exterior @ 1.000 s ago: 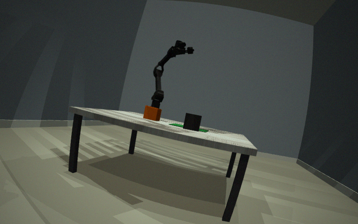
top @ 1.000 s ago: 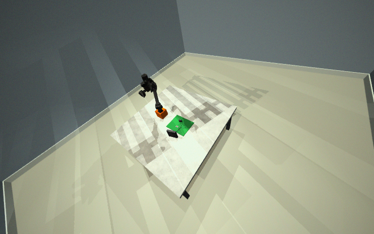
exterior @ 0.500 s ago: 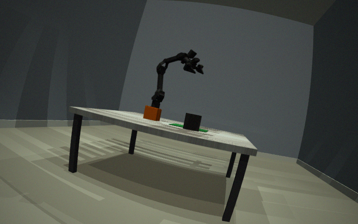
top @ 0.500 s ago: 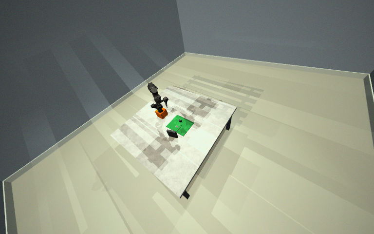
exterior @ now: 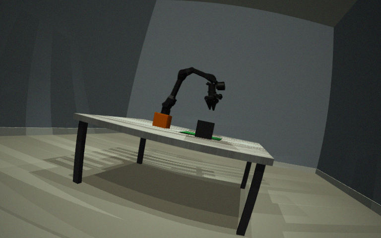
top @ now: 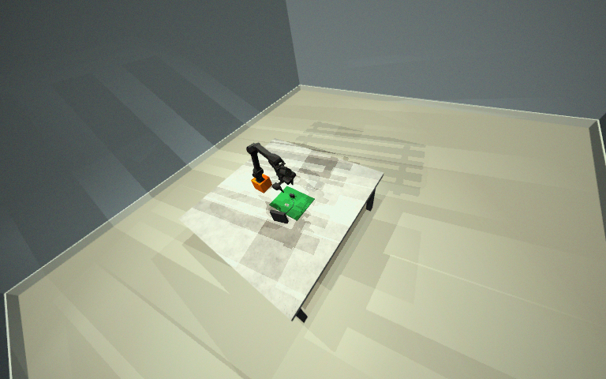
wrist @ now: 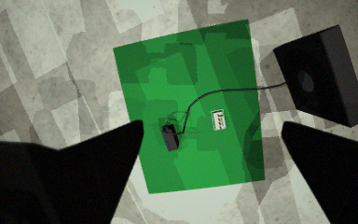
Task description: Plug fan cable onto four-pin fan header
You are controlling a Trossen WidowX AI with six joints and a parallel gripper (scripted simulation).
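Now: gripper tip 19 cm above the black plug, 8 cm past it and 6 cm to the right of it. Also, from my gripper tip: black fan (15 cm to the right, 15 cm below, 2 cm ahead); board (23 cm below, 4 cm behind, 1 cm to the left); white four-pin fan header (21 cm below, 5 cm behind, 3 cm to the right).
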